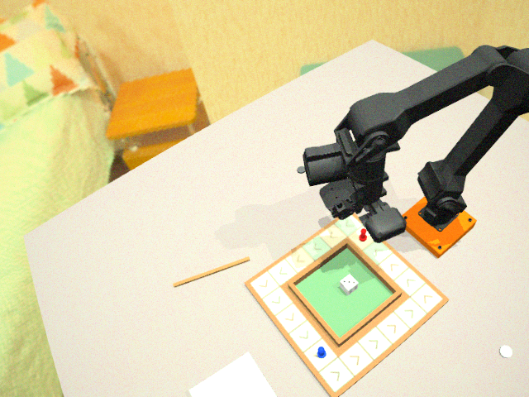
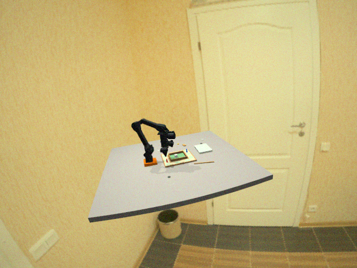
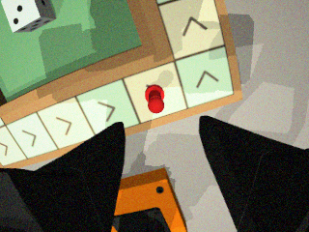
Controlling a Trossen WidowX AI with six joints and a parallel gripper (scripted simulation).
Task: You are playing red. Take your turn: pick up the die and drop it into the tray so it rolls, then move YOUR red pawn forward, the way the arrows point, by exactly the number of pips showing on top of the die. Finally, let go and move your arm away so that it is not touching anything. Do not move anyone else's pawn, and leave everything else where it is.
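Right now my gripper tip is 5 cm above the red pawn. Also, from my gripper tip: white die: 10 cm ahead, 7 cm to the left, 5 cm below; then green tray: 11 cm ahead, 7 cm to the left, 7 cm below; then blue pawn: 22 cm ahead, 13 cm to the left, 5 cm below.
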